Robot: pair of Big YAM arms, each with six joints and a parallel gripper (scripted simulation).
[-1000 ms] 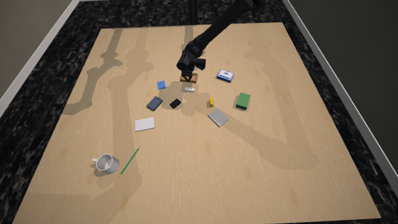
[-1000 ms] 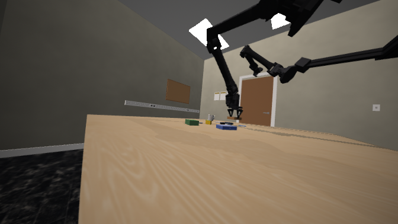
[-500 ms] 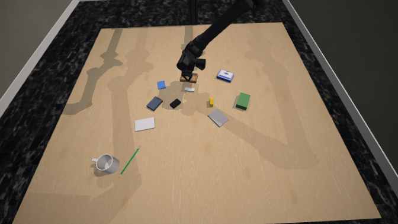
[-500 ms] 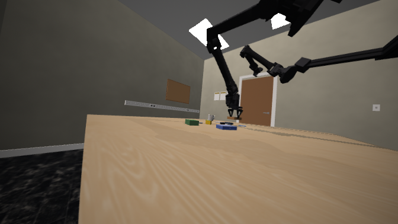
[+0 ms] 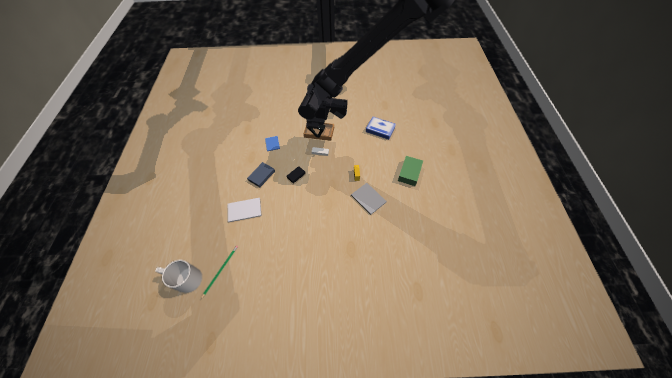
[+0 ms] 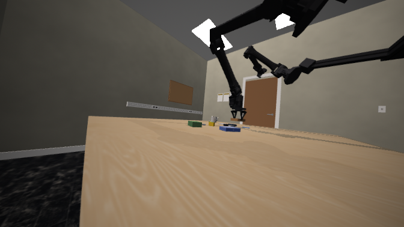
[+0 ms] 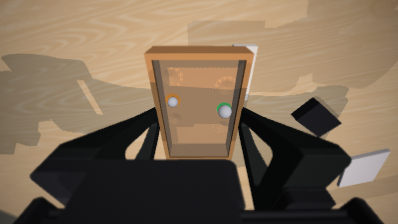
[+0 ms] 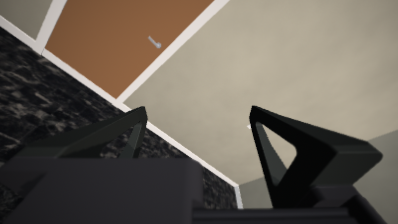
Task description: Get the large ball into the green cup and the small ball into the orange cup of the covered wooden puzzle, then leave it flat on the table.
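My left gripper is now 20 mm above the covered wooden puzzle. From my left hand the other things lie so: black block 150 mm ahead, 110 mm to the right, 70 mm below; white block 70 mm below, 50 mm ahead, 10 mm to the right; yellow block 180 mm ahead, 120 mm to the left, 70 mm below.
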